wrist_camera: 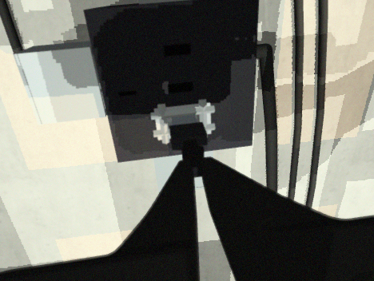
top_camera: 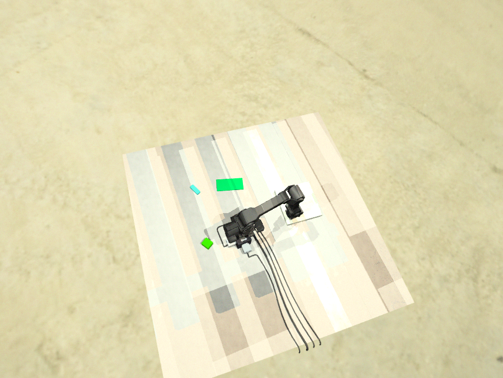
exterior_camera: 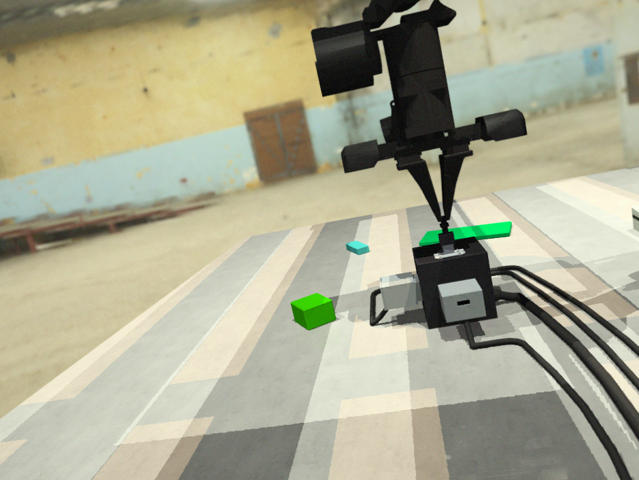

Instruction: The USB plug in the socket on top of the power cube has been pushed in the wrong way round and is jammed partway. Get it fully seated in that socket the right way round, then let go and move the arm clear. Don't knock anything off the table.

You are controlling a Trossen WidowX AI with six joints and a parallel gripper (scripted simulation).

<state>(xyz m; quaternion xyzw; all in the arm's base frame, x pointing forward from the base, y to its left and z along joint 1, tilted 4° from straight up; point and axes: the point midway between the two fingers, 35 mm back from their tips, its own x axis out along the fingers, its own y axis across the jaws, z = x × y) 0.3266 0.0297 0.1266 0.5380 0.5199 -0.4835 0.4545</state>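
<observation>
Now: gripper tip 20 mm above the USB plug. Also, from my gripper tip: green block: 180 mm ahead, 100 mm below, 80 mm to the right; flat green slab: 350 mm to the right, 110 mm below, 80 mm behind.
</observation>
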